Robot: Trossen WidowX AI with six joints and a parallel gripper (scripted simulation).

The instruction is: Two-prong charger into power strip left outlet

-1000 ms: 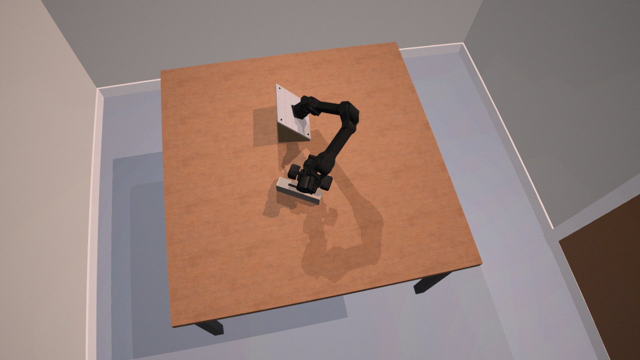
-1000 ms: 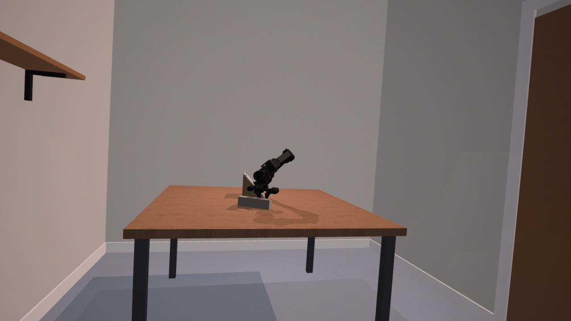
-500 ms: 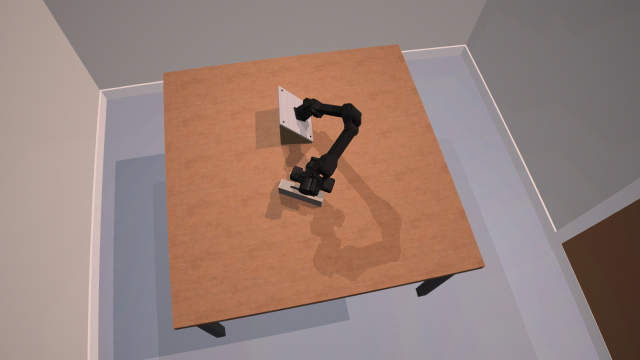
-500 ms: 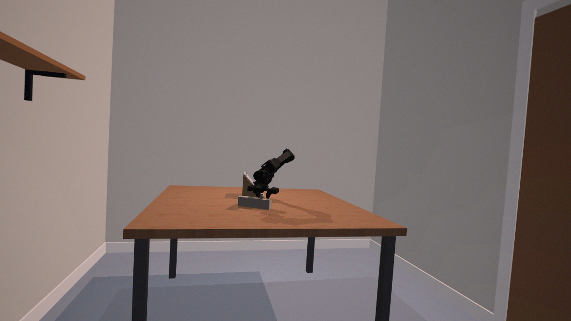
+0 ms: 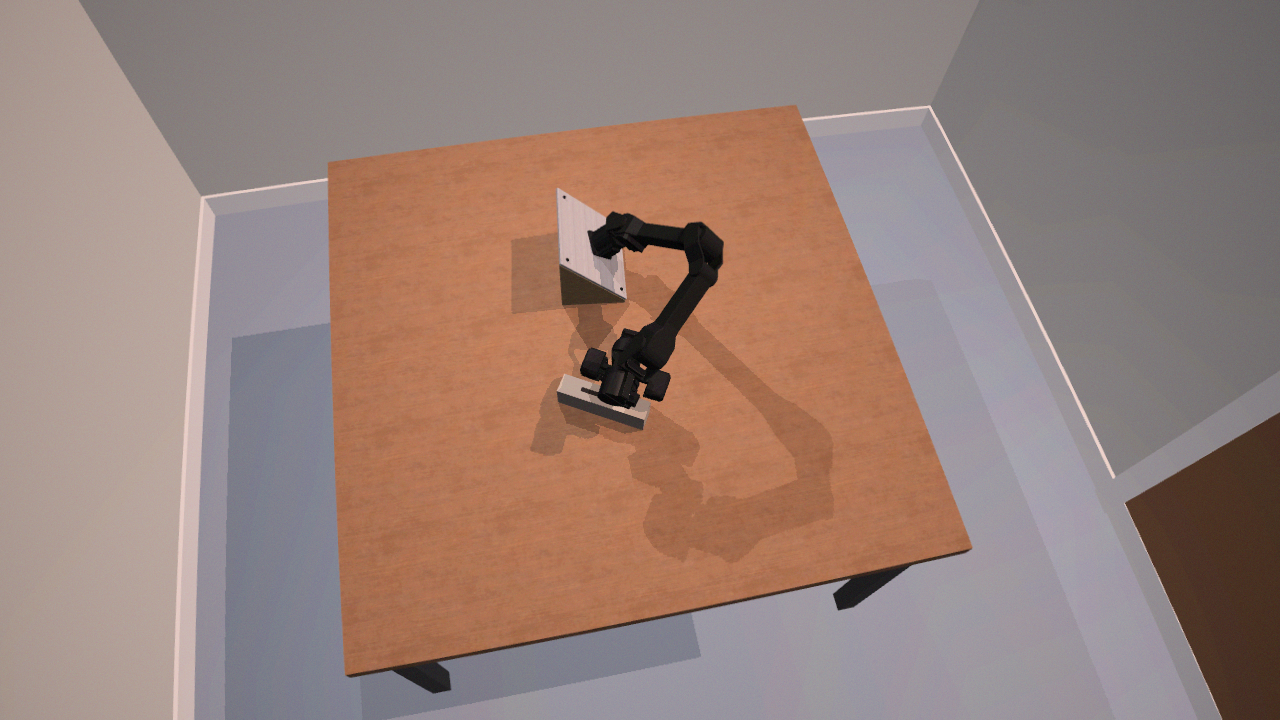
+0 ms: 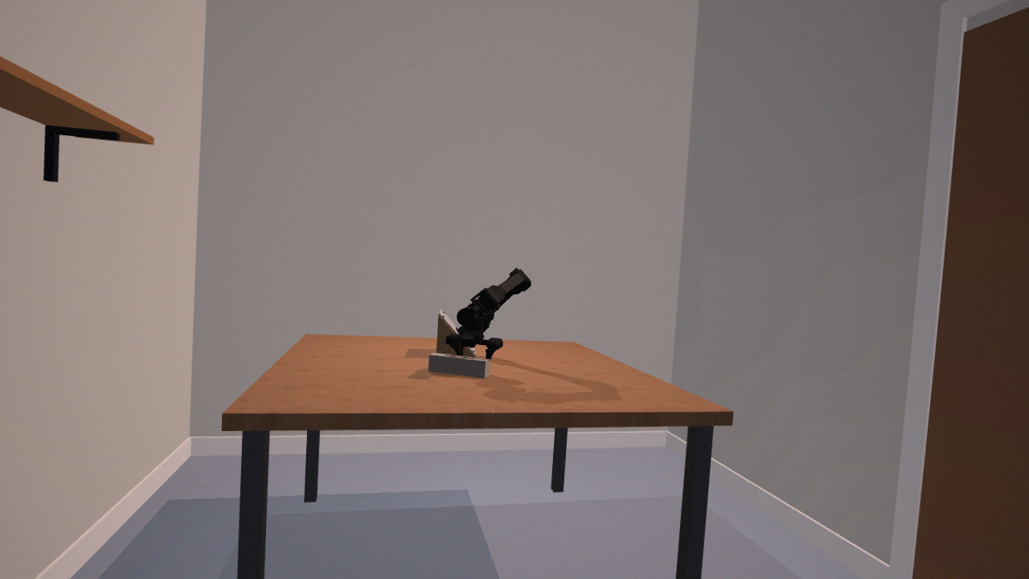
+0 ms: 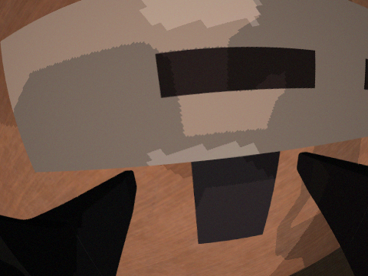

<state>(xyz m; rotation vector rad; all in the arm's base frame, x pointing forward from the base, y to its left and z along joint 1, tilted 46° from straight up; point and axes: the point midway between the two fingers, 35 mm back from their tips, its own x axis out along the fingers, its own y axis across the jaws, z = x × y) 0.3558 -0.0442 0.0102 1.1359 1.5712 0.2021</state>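
Now: gripper tip 2 cm short of the black two-prong charger, 1 cm to the left of it and 1 cm below it.
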